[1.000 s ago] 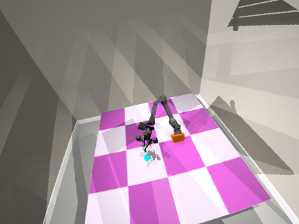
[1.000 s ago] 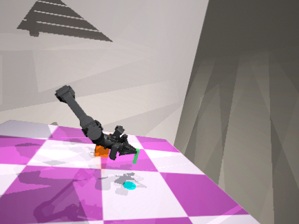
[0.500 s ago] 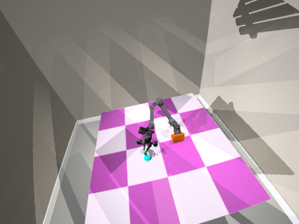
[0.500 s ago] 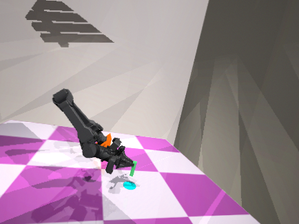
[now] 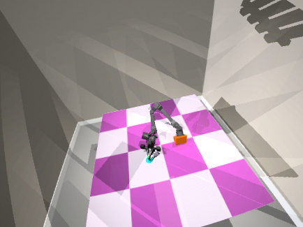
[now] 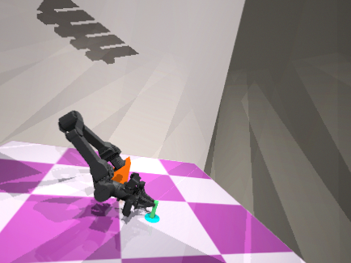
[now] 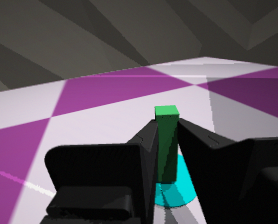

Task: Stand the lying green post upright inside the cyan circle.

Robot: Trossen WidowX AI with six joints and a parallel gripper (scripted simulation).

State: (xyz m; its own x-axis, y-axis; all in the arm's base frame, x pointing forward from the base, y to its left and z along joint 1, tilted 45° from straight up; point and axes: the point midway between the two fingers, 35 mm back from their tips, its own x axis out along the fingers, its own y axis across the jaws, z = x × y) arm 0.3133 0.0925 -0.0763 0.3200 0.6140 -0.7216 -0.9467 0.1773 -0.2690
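Right now my gripper tip is 2 cm above the green post. From my gripper tip the other things lie so: cyan circle (6 cm below).
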